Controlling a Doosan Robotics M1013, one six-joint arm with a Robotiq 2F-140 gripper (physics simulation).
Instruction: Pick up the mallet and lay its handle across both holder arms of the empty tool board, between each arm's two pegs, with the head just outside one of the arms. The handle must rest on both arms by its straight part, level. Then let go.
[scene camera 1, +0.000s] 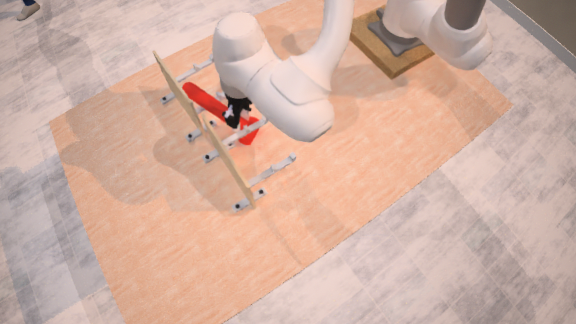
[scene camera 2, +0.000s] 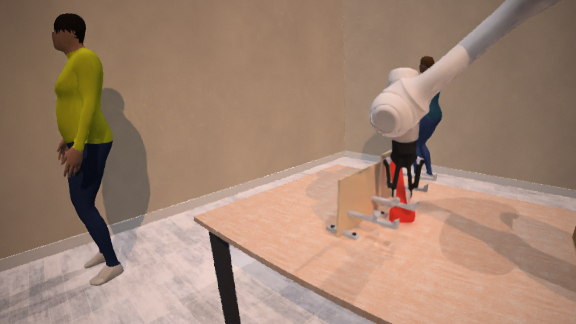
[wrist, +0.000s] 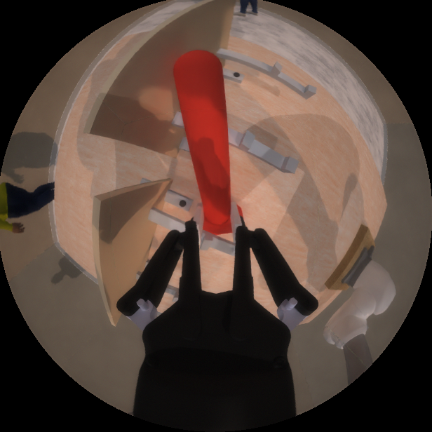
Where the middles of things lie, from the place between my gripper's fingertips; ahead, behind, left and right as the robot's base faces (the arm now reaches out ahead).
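I see the red mallet (scene camera 1: 195, 93) 50 mm to the right of my hand, 40 mm above it and 30 mm ahead of it.
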